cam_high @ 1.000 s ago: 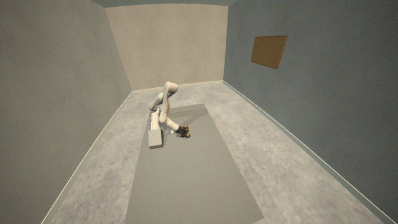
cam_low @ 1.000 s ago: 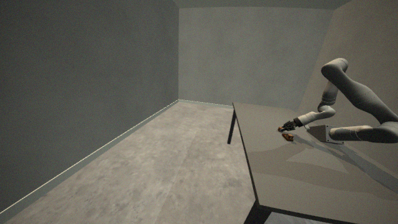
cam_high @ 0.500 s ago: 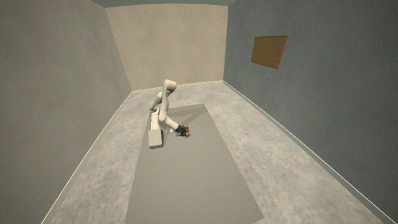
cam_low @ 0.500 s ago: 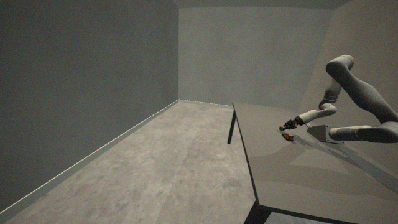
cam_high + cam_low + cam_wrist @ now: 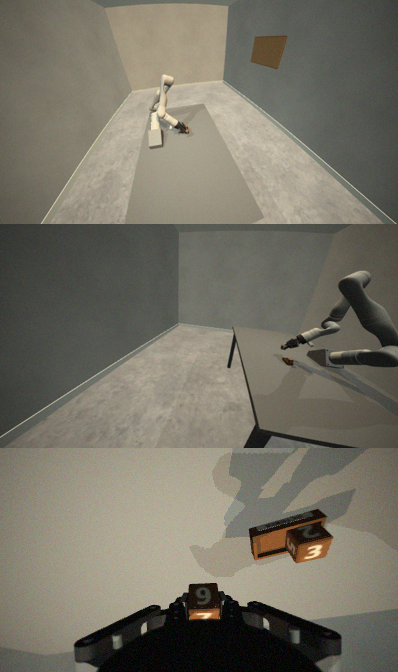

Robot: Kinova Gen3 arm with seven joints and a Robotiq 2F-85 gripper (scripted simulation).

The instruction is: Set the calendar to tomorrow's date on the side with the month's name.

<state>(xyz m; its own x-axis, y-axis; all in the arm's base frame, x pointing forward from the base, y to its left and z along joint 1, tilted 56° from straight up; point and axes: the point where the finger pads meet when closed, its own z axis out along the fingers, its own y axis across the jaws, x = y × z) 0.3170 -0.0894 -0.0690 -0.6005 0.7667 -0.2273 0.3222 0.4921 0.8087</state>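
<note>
Now: hand 110 mm to the right of the orange tray, 80 mm above it and 10 mm short of it. From my hand the other things lie so: digit cube 10 mm below, 10 mm ahead.
</note>
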